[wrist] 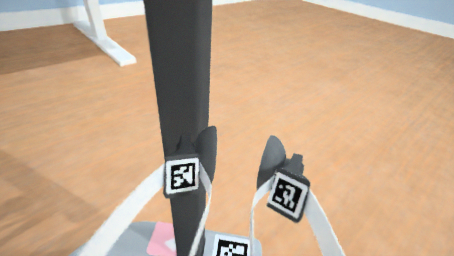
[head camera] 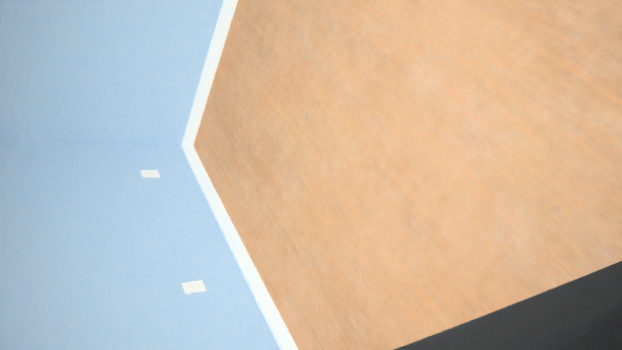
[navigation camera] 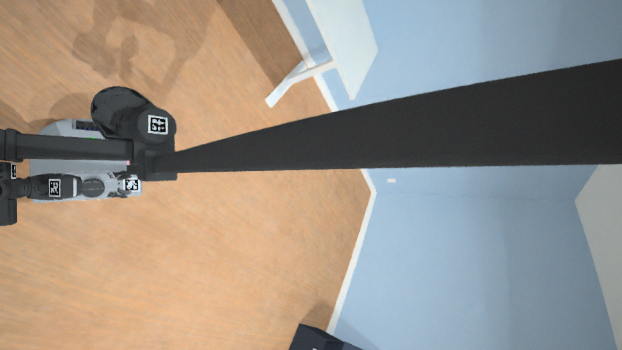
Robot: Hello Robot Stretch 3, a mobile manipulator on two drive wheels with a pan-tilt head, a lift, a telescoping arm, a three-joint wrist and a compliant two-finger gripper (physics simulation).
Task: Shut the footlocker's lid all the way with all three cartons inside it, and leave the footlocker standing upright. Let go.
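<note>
A corner of the dark navy footlocker [navigation camera: 315, 339] shows at the bottom edge of the navigation camera view, beside the wall. Most of it is cut off, and I cannot tell how its lid stands. The footlocker does not show in the head camera or wrist views. The three cartons do not show in any view. My gripper [wrist: 240, 149] is open and empty, its two fingertips apart above my own grey base and beside the dark mast, far from the footlocker.
My mast [navigation camera: 425, 130] [wrist: 182, 75] crosses the navigation camera and wrist views. A white piece of furniture [navigation camera: 352, 45] with a white foot [navigation camera: 279, 92] [wrist: 117, 54] stands near the wall. Two wall plates [head camera: 150, 174] [head camera: 193, 287] are on the blue wall [head camera: 90, 225] near the room's corner.
</note>
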